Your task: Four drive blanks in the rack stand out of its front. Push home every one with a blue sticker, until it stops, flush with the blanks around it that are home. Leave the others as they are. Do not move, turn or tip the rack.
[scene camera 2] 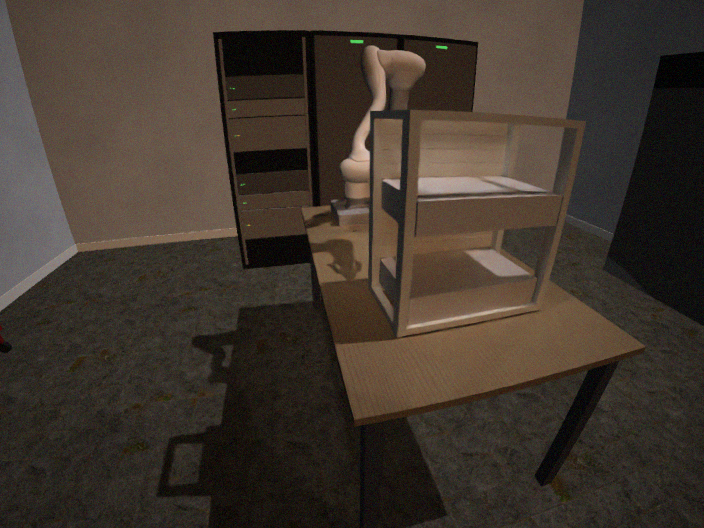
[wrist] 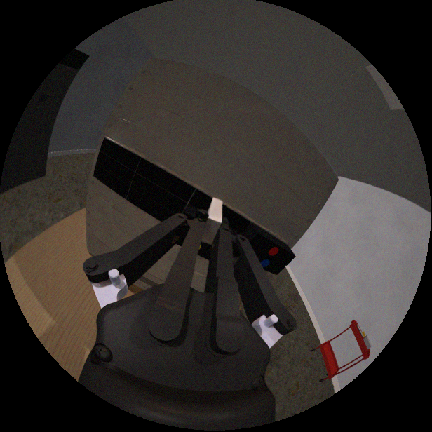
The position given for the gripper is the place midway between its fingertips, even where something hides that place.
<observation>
In view: the gripper (wrist: 214, 207) and a rack (scene camera 2: 439, 203).
</observation>
